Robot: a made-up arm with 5 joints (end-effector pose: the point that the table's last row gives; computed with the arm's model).
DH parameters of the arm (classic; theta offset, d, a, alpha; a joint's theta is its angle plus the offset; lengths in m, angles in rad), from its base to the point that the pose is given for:
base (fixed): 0 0 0.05 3.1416
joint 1: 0 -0.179 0.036 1.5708
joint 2: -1.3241 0 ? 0
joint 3: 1.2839 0 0.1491 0
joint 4: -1.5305 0.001 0 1.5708
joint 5: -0.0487 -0.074 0 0
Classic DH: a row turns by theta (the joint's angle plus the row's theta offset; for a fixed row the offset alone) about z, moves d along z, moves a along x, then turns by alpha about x.
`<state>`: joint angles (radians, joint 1 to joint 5).
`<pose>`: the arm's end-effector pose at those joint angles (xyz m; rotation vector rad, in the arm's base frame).
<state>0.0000 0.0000 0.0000 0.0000 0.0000</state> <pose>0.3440 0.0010 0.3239 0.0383 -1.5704 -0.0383</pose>
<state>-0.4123 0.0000 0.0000 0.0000 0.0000</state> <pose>0.3189 0.1187 0.3239 0.3605 -1.5361 0.2853</pose>
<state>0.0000 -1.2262 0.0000 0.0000 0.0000</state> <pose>0.0367 0.0010 0.4708 0.0681 -2.7961 -0.0119</pose>
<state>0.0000 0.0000 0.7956 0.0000 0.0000</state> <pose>0.2813 0.0010 0.1629 0.0189 -0.7749 -0.0462</pose>
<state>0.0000 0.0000 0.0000 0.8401 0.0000</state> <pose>0.3194 0.0010 0.2688 0.0178 -0.7305 -0.0465</pose>
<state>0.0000 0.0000 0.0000 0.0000 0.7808</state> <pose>0.3440 0.0010 0.3239 -0.5726 -1.4938 0.5727</pose>
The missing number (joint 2, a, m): 0.1433
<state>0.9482 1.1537 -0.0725 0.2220 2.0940</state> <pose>0.2095 -0.2205 0.0033 -0.2806 -0.0208 1.0903</pose>
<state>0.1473 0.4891 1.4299 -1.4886 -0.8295</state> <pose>0.2027 -0.0216 0.1123 0.4242 -1.1085 -0.9081</pose>
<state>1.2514 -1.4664 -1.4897 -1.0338 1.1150</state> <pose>-0.0417 0.2804 0.1944 0.6631 0.2897 -0.1770</pose>
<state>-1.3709 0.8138 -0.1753 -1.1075 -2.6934</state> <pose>0.1186 0.3435 0.1985 1.9015 1.0038 -0.8364</pose>
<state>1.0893 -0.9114 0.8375 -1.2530 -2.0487</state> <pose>0.1035 -0.1002 0.3806 -1.5034 2.7257 0.3816</pose>
